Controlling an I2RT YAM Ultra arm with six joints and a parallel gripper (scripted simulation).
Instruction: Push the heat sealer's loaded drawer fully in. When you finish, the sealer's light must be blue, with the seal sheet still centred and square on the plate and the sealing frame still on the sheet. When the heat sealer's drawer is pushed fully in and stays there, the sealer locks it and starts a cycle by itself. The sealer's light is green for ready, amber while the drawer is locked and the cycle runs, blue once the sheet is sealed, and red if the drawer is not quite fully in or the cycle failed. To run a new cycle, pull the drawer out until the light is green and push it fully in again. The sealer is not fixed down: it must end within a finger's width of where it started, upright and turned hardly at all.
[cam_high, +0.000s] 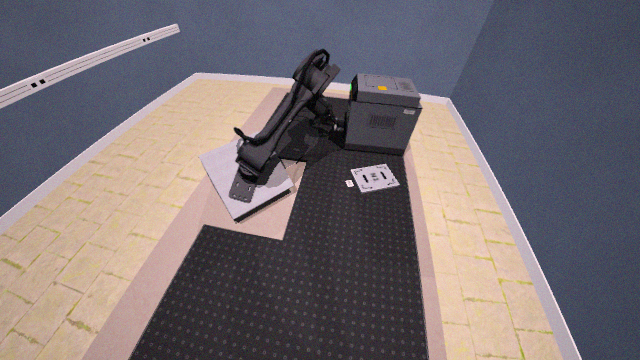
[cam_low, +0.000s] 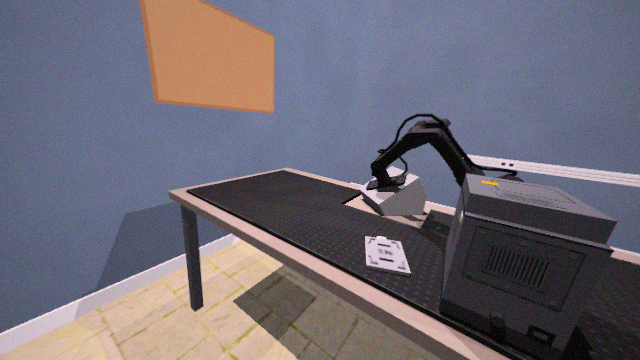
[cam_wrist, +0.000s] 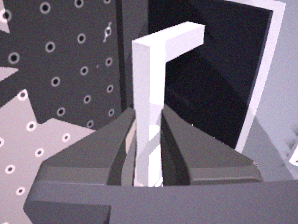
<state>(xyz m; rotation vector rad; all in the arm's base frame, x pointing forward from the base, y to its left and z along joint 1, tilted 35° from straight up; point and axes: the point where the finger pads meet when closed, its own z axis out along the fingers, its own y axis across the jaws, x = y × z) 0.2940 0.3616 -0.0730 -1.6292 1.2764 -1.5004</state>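
Now: the sealer drawer 10 cm ahead of my hand, 1 cm to the right of it and 1 cm below it. Round my hand: white tag 29 cm to the right, 8 cm below, 5 cm ahead.
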